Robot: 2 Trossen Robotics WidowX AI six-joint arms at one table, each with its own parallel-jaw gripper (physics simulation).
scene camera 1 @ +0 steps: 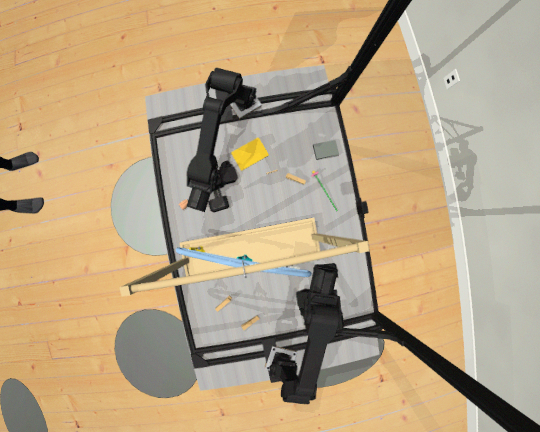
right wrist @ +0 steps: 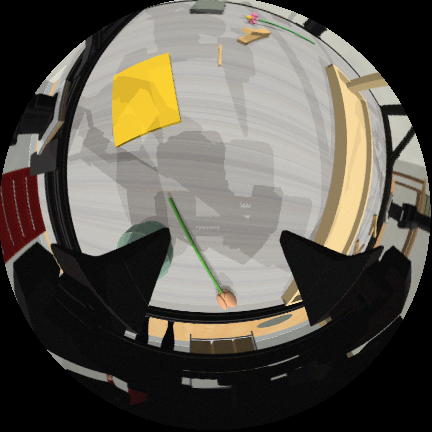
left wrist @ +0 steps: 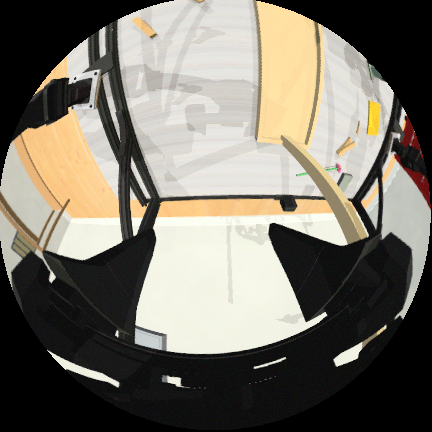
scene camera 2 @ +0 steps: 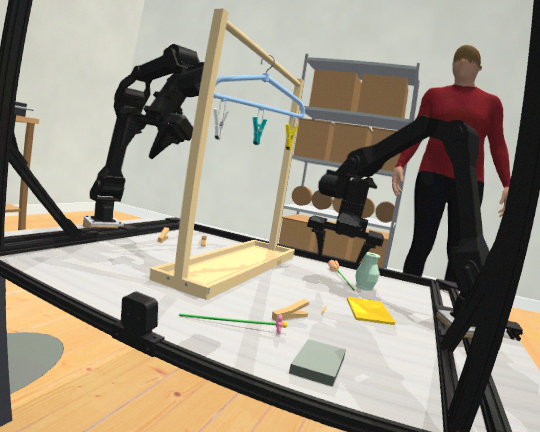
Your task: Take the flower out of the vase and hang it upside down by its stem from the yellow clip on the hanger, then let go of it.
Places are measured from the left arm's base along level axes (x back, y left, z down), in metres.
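Pixels of known places: left gripper, fingertip midpoint: [scene camera 1: 336, 291] [left wrist: 212, 231] [scene camera 2: 134, 154]; right gripper, fingertip midpoint: [scene camera 1: 217, 187] [right wrist: 227, 235] [scene camera 2: 337, 263]; left arm's base, link origin: [scene camera 1: 281, 361] [right wrist: 389, 209] [left wrist: 82, 90] [scene camera 2: 103, 219]; right arm's base, link origin: [scene camera 1: 243, 101].
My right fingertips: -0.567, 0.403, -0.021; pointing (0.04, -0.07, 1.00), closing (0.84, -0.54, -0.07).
For each thing: its middle in the pictures, then the offset to it from my right fingertips, as dx, dy, dz. "pt": a spot on its surface instead.
- orange flower, body centre: [right wrist: 205, 269] [scene camera 2: 342, 273] [scene camera 1: 199, 190] +0.026, +0.069, +0.040
- green vase, body centre: [right wrist: 140, 258] [scene camera 2: 368, 271] -0.049, +0.071, +0.009
- yellow clip, body centre: [scene camera 1: 196, 250] [scene camera 2: 291, 132] +0.192, -0.044, -0.308
- blue hanger, body centre: [scene camera 1: 244, 261] [scene camera 2: 261, 109] +0.180, -0.168, -0.345
- teal clip, body centre: [scene camera 2: 258, 130] +0.181, -0.167, -0.292
- white clip, surface spot: [scene camera 2: 219, 124] pt +0.163, -0.291, -0.283
- yellow sheet, body centre: [right wrist: 140, 91] [scene camera 2: 369, 310] [scene camera 1: 250, 153] -0.161, -0.071, +0.051
- grey block, body centre: [scene camera 2: 319, 360] [scene camera 1: 325, 149] [left wrist: 342, 183] -0.260, -0.345, +0.046
- pink flower, surface spot: [scene camera 2: 279, 324] pt -0.164, -0.337, +0.032
The orange flower [scene camera 1: 183, 204] [right wrist: 226, 299] lies on the table; its green stem [scene camera 2: 345, 278] [right wrist: 197, 247] points away from the head. The green vase [scene camera 2: 367, 272] [right wrist: 135, 235] stands upright beside it, partly behind a finger in the right wrist view. My right gripper [scene camera 1: 223, 187] [scene camera 2: 341, 258] [right wrist: 227, 235] is open and empty above the flower and vase, fingers down. The yellow clip [scene camera 1: 196, 249] [scene camera 2: 290, 136] hangs empty from the blue hanger [scene camera 1: 215, 258] [scene camera 2: 250, 103]. My left gripper [scene camera 2: 167, 142] [left wrist: 212, 231] is open and empty, raised beyond the wooden stand.
The wooden stand [scene camera 2: 195, 150] [right wrist: 345, 165] carries the hanger, also with a teal clip [scene camera 2: 258, 131] and a white clip [scene camera 2: 219, 124]. A yellow sheet [scene camera 1: 250, 154] [scene camera 2: 371, 310], a grey block [scene camera 1: 325, 150] [scene camera 2: 318, 361], a pink flower [scene camera 2: 279, 324] and wooden pieces lie on the table.
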